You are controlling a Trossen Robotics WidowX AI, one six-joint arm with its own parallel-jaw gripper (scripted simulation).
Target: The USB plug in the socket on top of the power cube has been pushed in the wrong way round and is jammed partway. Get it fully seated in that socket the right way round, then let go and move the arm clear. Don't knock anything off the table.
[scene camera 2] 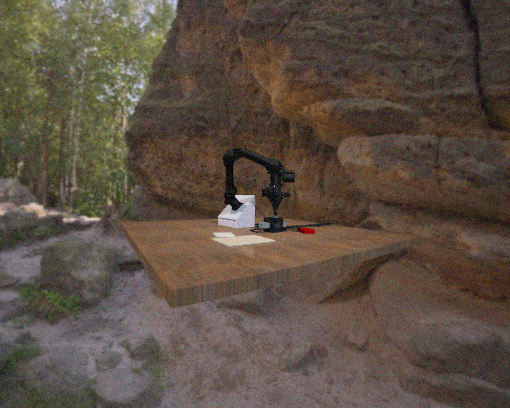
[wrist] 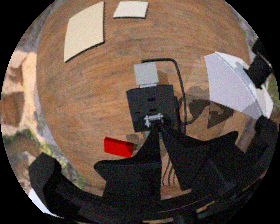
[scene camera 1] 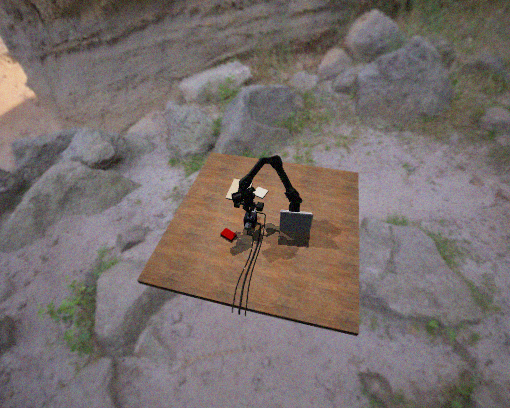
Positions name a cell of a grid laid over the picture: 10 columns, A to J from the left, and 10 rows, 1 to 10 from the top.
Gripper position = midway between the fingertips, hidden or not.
Observation:
The gripper (wrist: F6) holds an usb plug. Also in view: a cream sheet (wrist: C2) and a black power cube (wrist: F5).

